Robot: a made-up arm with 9 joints. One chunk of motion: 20 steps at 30 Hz.
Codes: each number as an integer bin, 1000 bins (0 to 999) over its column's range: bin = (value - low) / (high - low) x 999, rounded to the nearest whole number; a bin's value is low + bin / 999 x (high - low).
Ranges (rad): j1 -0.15..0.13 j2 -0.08..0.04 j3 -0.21..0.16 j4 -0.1..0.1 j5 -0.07..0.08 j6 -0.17..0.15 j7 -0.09..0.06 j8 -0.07..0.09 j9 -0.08..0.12
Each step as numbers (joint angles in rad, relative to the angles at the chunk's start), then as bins.
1 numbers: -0.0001 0.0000 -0.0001 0.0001 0.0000 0.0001 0.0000 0.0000 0.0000
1 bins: 535 666 567 500 466 531 599 437 400
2 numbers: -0.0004 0.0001 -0.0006 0.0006 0.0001 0.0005 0.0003 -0.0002 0.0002
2 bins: 534 667 565 502 467 532 601 436 401
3 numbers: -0.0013 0.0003 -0.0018 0.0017 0.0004 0.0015 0.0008 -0.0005 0.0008
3 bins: 531 668 562 508 469 535 605 434 404
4 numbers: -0.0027 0.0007 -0.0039 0.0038 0.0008 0.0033 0.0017 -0.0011 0.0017
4 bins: 526 672 556 518 472 541 611 430 408
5 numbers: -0.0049 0.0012 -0.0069 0.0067 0.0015 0.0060 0.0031 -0.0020 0.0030
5 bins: 518 676 548 533 476 549 620 425 415
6 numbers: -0.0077 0.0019 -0.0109 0.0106 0.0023 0.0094 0.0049 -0.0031 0.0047
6 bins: 508 682 538 552 482 560 632 418 423
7 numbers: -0.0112 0.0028 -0.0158 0.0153 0.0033 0.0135 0.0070 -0.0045 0.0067
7 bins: 495 689 524 576 488 573 646 409 433
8 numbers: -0.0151 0.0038 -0.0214 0.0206 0.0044 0.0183 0.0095 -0.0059 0.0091
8 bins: 481 698 509 602 496 588 663 400 445
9 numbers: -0.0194 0.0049 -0.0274 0.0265 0.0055 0.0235 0.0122 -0.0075 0.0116
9 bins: 466 707 493 632 503 604 681 390 458
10 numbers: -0.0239 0.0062 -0.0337 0.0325 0.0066 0.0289 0.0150 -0.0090 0.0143
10 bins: 450 718 476 662 510 621 699 381 471
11 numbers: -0.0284 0.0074 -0.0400 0.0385 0.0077 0.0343 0.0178 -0.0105 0.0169
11 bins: 434 728 459 692 517 638 718 372 484
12 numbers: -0.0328 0.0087 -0.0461 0.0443 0.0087 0.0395 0.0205 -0.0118 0.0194
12 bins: 418 738 443 721 524 654 736 363 497
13 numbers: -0.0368 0.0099 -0.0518 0.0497 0.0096 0.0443 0.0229 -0.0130 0.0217
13 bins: 404 748 427 748 530 669 752 356 508
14 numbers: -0.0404 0.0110 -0.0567 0.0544 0.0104 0.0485 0.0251 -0.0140 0.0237
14 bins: 391 758 414 771 535 682 767 350 518
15 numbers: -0.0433 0.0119 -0.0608 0.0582 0.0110 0.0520 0.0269 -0.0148 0.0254
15 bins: 381 765 403 790 539 693 779 345 526
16 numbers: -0.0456 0.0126 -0.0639 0.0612 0.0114 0.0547 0.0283 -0.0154 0.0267
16 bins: 372 771 394 805 542 701 788 341 533
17 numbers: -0.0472 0.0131 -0.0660 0.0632 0.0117 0.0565 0.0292 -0.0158 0.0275
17 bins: 367 775 389 815 544 707 794 338 537
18 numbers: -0.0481 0.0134 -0.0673 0.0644 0.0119 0.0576 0.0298 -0.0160 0.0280
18 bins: 364 778 385 821 545 711 798 337 539
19 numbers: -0.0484 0.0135 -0.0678 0.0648 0.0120 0.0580 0.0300 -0.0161 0.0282
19 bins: 362 778 384 823 546 712 799 337 540
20 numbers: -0.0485 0.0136 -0.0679 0.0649 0.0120 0.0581 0.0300 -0.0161 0.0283
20 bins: 362 779 384 824 546 712 799 337 541
